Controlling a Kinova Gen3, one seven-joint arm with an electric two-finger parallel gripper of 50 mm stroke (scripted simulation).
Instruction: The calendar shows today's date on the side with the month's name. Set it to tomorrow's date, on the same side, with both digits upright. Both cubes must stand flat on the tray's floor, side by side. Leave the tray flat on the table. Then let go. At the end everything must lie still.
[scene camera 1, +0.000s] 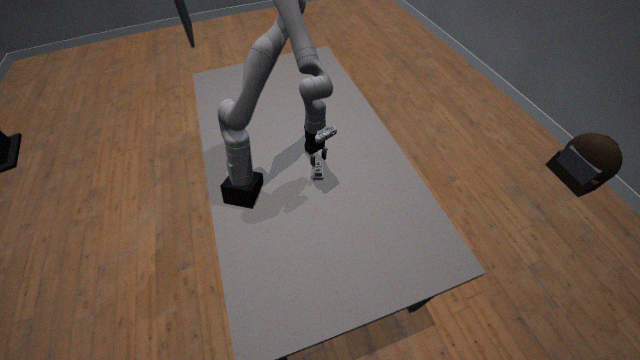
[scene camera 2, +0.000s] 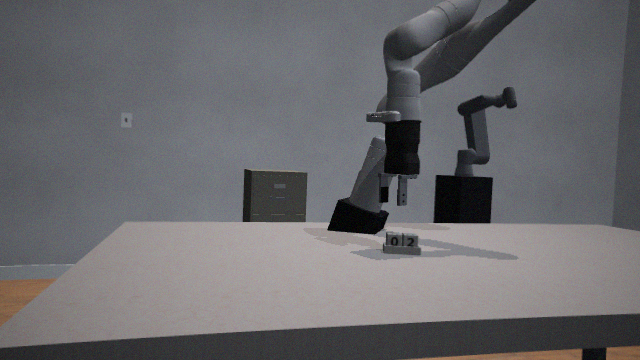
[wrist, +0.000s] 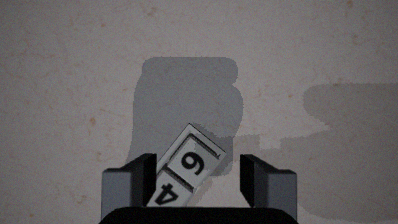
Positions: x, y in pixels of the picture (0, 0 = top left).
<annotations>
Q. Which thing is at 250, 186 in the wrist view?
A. My gripper.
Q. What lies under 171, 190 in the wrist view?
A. A cube.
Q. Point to a grey tray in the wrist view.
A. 189, 128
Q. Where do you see my gripper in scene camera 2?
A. At 392, 203
</annotations>
